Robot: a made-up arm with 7 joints. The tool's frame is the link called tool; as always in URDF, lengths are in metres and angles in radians.
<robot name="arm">
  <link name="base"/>
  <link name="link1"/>
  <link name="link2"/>
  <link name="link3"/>
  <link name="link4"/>
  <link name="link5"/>
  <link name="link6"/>
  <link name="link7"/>
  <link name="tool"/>
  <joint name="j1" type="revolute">
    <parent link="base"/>
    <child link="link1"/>
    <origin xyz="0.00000 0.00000 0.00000" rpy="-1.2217 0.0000 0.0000"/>
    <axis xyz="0 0 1"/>
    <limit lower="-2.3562" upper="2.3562"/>
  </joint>
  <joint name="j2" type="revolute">
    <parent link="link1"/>
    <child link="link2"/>
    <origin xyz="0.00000 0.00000 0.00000" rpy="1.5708 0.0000 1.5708"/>
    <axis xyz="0 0 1"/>
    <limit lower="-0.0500" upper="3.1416"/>
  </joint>
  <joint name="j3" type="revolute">
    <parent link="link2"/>
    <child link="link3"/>
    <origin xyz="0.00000 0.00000 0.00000" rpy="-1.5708 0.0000 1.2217"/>
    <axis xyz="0 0 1"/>
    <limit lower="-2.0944" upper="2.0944"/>
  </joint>
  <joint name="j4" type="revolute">
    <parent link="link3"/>
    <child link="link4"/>
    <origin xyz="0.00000 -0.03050 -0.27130" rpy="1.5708 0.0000 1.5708"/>
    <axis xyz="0 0 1"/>
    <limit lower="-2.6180" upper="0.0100"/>
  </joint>
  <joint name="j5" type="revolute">
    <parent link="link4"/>
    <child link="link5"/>
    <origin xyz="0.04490 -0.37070 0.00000" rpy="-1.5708 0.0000 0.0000"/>
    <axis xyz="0 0 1"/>
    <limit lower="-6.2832" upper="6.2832"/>
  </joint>
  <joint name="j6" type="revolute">
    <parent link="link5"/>
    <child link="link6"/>
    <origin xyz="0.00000 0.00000 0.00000" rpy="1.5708 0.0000 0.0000"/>
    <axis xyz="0 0 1"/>
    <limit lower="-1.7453" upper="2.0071"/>
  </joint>
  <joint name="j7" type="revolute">
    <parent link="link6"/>
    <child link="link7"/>
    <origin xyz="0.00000 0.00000 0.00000" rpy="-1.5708 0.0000 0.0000"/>
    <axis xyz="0 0 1"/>
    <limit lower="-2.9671" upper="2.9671"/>
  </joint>
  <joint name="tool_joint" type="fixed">
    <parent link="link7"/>
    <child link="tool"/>
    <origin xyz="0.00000 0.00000 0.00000" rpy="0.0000 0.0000 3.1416"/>
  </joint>
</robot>
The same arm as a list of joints. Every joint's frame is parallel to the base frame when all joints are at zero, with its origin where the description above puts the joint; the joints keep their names.
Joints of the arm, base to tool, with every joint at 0 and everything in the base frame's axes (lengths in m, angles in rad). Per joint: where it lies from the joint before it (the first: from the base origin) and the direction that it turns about. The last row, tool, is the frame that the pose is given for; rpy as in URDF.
j1: offset 0 0 0 axis 0 0.9397 0.342
j2: offset 0 0 0 axis +x
j3: offset 0 0 0 axis +z
j4: offset 0.0305 0 -0.2713 axis +y
j5: offset -0.0449 0 -0.3707 axis +z
j6: offset 0 0 0 axis +y
j7: offset 0 0 0 axis +z
tool: offset 0 0 0 rpy 0 0 0
Joint limits (rad, base to tool): -2.3562..2.3562 -0.05..3.1416 -2.0944..2.0944 -2.618..0.01 -6.2832..6.2832 -1.7453..2.0071 -2.9671..2.9671

